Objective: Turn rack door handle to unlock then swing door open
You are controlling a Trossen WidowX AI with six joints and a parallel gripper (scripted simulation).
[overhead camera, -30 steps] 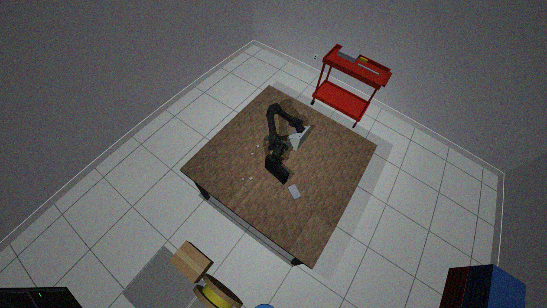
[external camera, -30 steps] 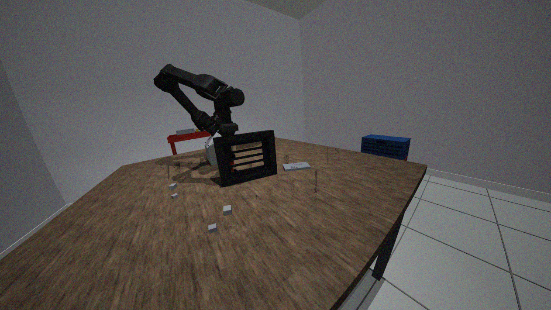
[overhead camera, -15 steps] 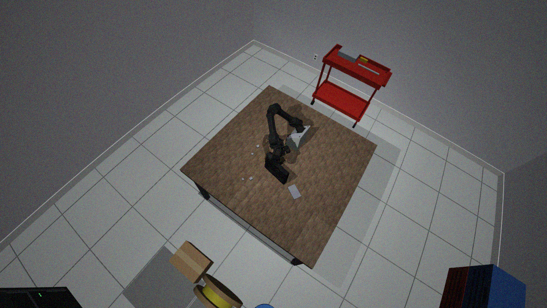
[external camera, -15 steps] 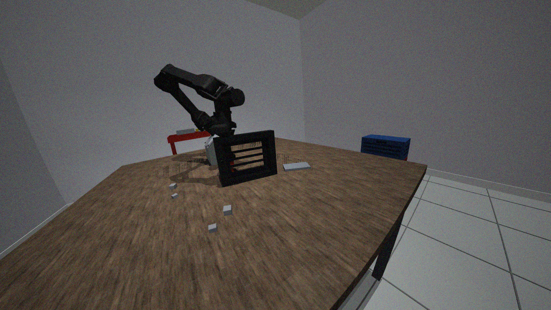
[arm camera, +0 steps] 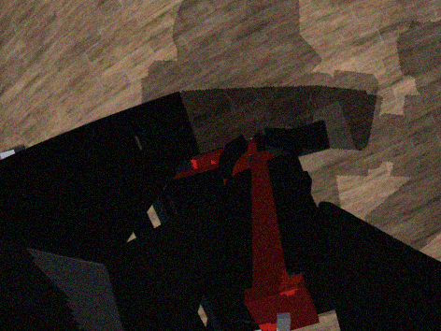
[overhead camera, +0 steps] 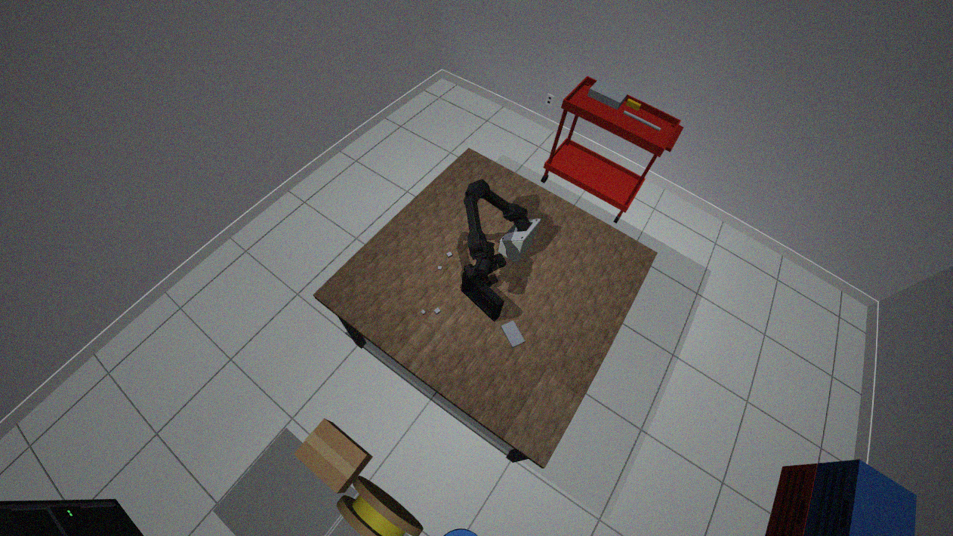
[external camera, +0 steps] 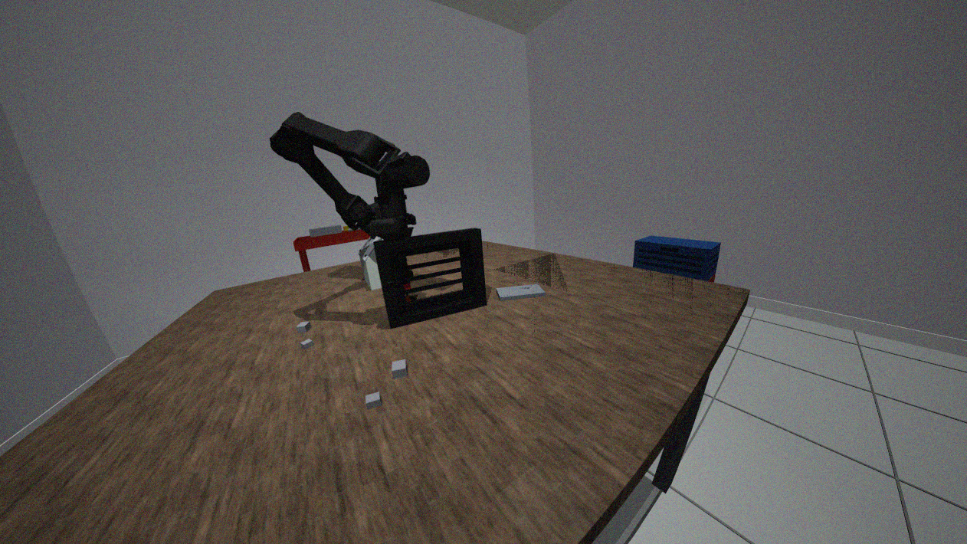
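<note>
The door handle lies 10 mm to the left of my gripper tip and 20 mm below it. The rest, counted from my gripper tip: flat grey plate (110 mm ahead, 260 mm to the left, 120 mm below).
</note>
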